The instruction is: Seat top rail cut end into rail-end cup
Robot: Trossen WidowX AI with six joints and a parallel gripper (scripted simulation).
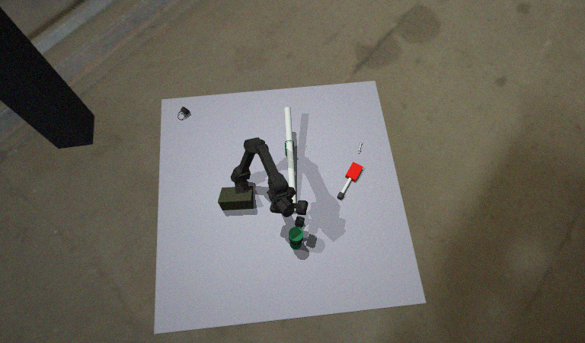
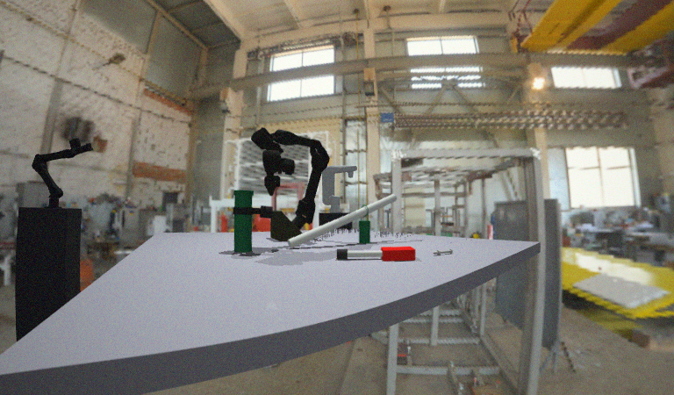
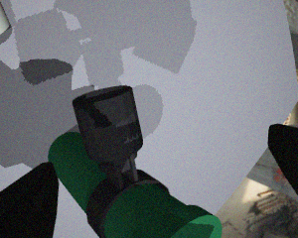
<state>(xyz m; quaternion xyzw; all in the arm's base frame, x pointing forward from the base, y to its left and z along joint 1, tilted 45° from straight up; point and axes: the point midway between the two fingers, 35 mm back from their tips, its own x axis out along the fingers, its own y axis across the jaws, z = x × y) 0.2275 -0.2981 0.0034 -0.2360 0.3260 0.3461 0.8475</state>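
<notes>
Now: the rail-end cup 8 cm below my gripper tip and 3 cm to the right of it. Round my gripper tip: handle 31 cm ahead, 20 cm below, 18 cm to the left; then small green post 42 cm to the left, 11 cm below, 2 cm ahead; then small bolt 42 cm ahead, 39 cm to the left, 21 cm below.
</notes>
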